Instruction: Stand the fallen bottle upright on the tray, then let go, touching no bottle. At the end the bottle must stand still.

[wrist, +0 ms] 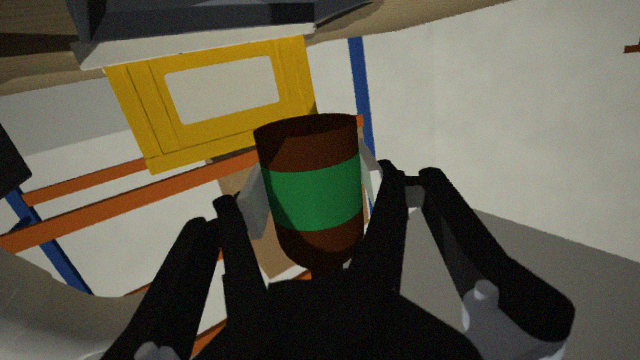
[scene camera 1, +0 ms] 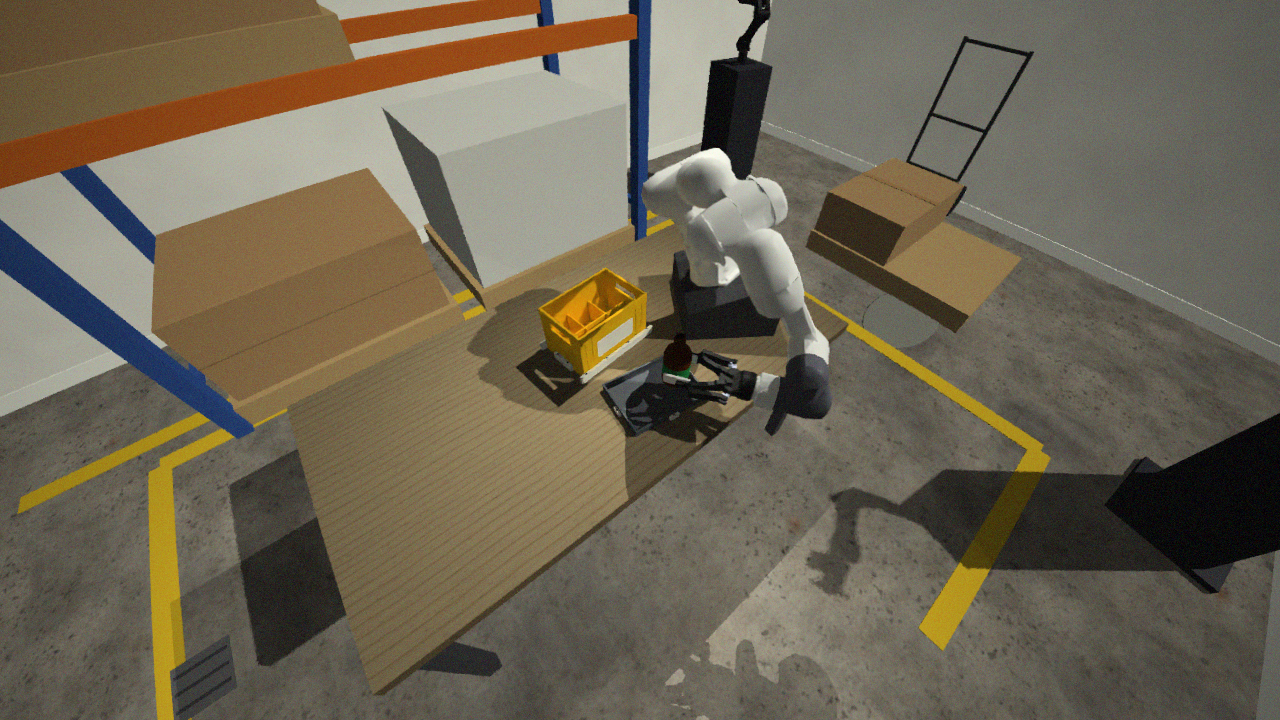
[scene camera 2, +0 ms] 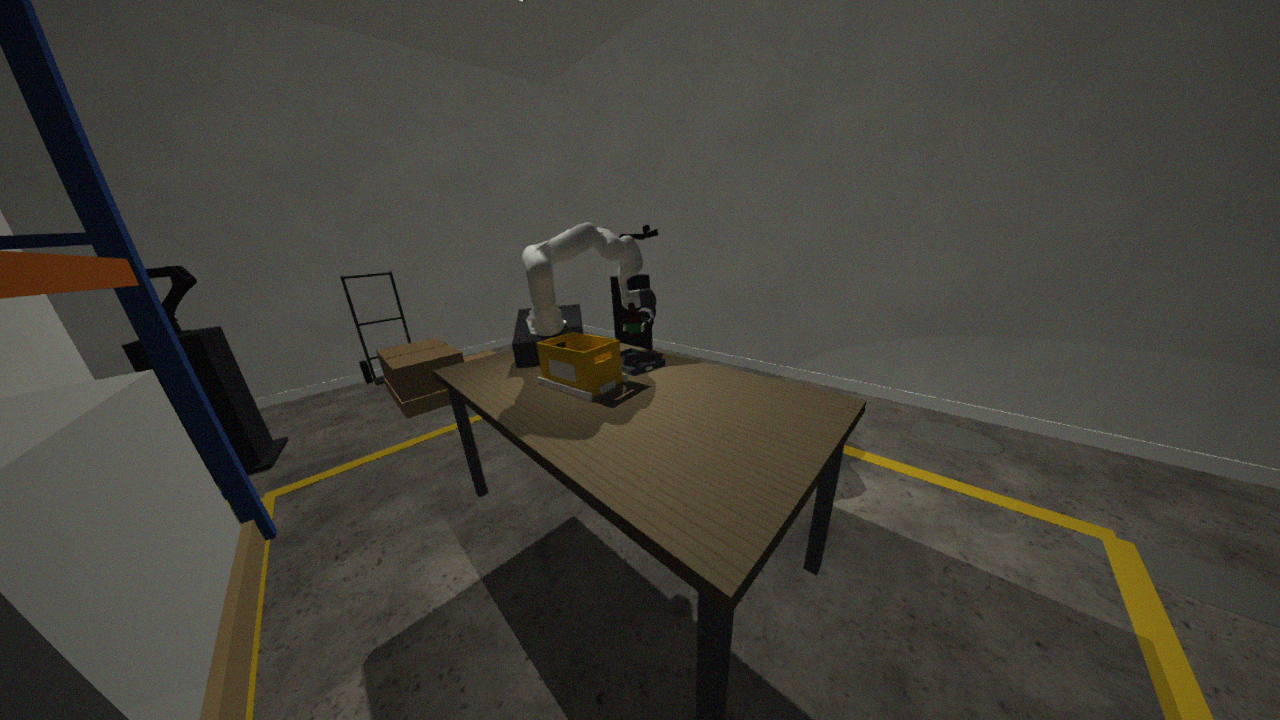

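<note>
The brown bottle with a green label [scene camera 1: 677,356] [scene camera 2: 632,327] [wrist: 314,200] is close to upright, neck up, over the dark grey tray [scene camera 1: 637,399] [scene camera 2: 646,361] [wrist: 200,25]. In the scene camera 2 view a gap shows between the bottle and the tray. My gripper [scene camera 1: 683,370] [scene camera 2: 637,320] [wrist: 312,166] reaches in from the side, roughly level, and is shut on the bottle, with one pad on each side of the green label. In the wrist view the bottle's base points to the top of the picture, towards the tray. Its neck is mostly hidden by the gripper's body.
A yellow crate with dividers [scene camera 1: 565,347] [scene camera 2: 593,368] [wrist: 295,75] stands on the wooden table [scene camera 1: 465,465] [scene camera 2: 716,429], beside the tray on the shelf side. The arm's dark base block [scene camera 1: 725,313] [scene camera 2: 526,347] is behind the tray. A loaded shelf rack [scene camera 1: 638,116] stands beyond the table.
</note>
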